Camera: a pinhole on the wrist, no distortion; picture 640 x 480 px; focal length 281.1 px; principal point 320.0 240.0 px. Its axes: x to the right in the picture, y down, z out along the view. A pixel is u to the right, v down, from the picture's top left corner.
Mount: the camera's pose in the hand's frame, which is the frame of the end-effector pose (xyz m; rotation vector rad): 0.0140 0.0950 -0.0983 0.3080 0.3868 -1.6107
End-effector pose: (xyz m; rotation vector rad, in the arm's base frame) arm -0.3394 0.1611 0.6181 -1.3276 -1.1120 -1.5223
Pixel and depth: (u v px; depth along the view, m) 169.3 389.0 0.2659
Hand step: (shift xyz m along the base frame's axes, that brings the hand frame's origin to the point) 0.1312 0.1521 0.1949
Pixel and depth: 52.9 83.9 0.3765
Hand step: 0.3874 0.3179 -0.1016
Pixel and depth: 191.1 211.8 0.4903
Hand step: 0.2106 0.3991 0.0338
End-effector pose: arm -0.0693 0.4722 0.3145 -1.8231 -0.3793 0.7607
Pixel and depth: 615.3 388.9 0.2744
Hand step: 0.1249 0.2081 0.2168
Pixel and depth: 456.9 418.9 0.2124
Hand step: 0.0923 0.1527 0.0325
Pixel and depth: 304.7 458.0 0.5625
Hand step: 0.1030 0.6124 -0.1077
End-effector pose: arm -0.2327 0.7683 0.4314 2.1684 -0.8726 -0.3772
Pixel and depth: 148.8 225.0 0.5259
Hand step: -0.3164 -0.3749 -0.2254
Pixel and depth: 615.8 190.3 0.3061
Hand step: 0.0886 0.1688 -0.2706
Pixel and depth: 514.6 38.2 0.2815
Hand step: -0.0948 0.1780 -0.2001
